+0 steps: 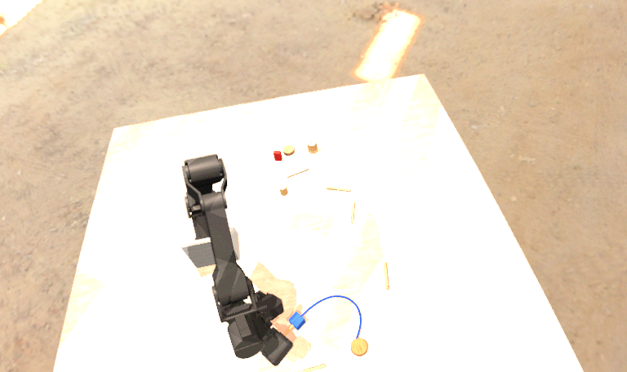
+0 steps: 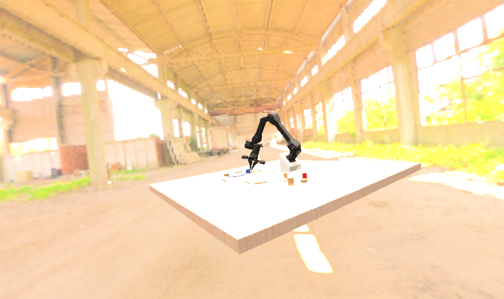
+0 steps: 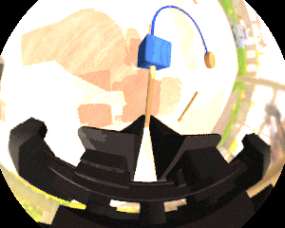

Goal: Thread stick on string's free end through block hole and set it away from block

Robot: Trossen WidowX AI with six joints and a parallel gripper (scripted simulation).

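The blue cube is 6 cm ahead of my gripper tip, 5 cm to the left of it and 1 cm above it. From my gripper tip the other things lie so: round wooden button 20 cm ahead, 5 cm to the right; then thin wooden stick 3 cm to the left, 3 cm ahead, 1 cm above; then red cube 62 cm to the left, 10 cm ahead, 1 cm above.
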